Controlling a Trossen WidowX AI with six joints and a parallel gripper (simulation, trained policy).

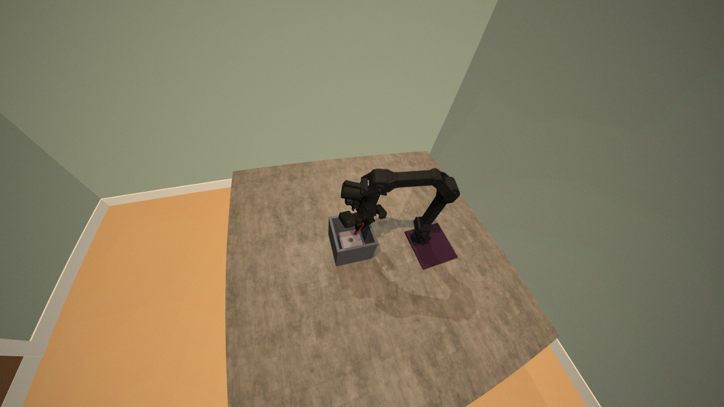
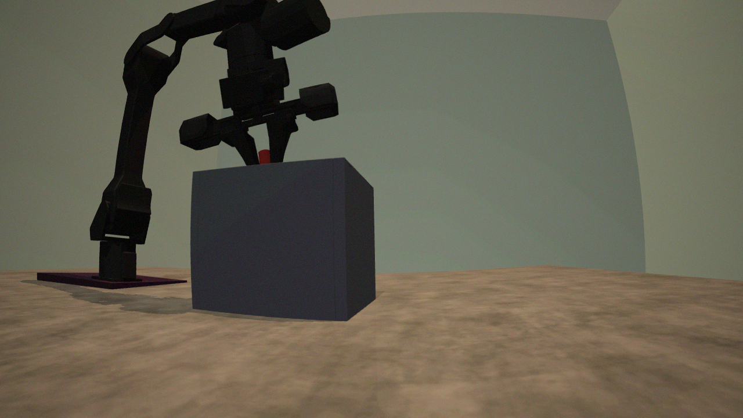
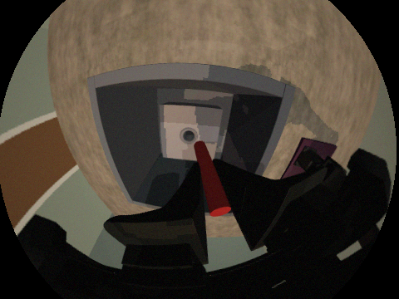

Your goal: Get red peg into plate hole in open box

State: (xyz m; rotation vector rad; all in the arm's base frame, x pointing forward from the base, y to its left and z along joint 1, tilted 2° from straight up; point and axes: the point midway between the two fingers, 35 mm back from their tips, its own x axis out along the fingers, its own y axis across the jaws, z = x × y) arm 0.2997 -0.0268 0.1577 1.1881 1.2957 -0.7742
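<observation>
Right now the pale plate is 2 cm ahead of my gripper tip and 8 cm below it. Also, from my gripper tip: red peg (1 cm above).
</observation>
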